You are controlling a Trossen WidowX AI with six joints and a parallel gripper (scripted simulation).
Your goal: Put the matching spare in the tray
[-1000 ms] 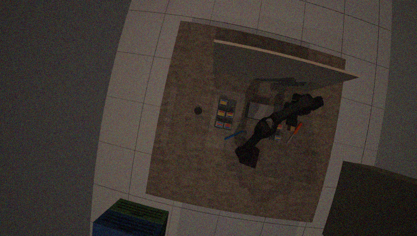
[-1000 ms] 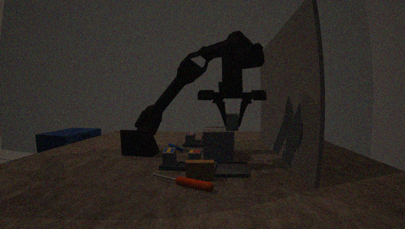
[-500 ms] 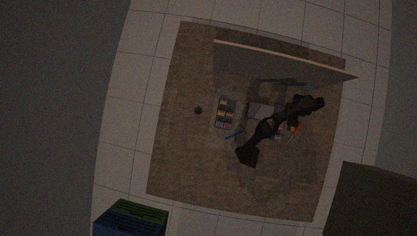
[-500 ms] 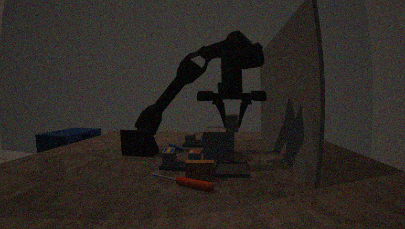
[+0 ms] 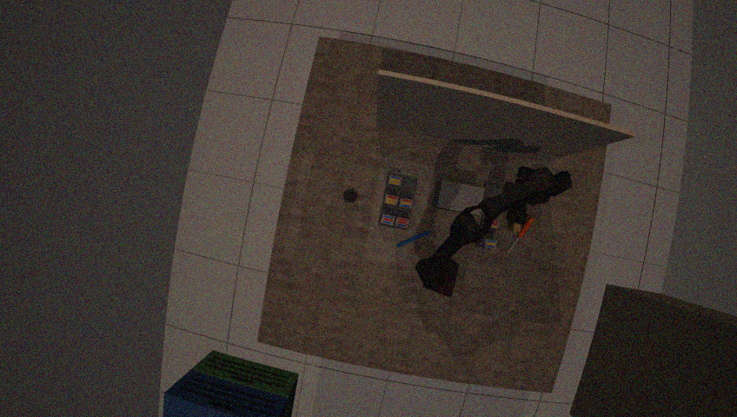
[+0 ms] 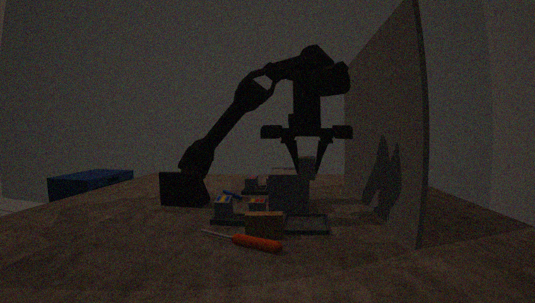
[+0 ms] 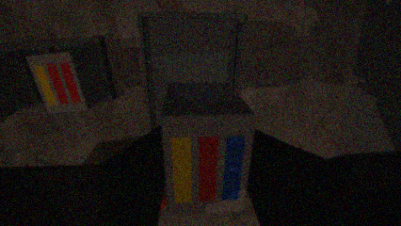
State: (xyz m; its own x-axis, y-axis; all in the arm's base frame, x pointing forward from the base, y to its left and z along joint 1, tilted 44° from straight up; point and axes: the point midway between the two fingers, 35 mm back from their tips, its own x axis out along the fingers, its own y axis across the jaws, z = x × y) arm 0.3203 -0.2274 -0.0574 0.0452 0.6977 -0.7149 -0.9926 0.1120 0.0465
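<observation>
The dark flat tray is 11 cm below my gripper tip. Round my gripper tip: tan block: 9 cm behind, 8 cm to the right, 9 cm below; mounted unit: 3 cm behind, 19 cm to the left, 6 cm below; wall panel: 20 cm ahead, 17 cm to the left, 11 cm above.
</observation>
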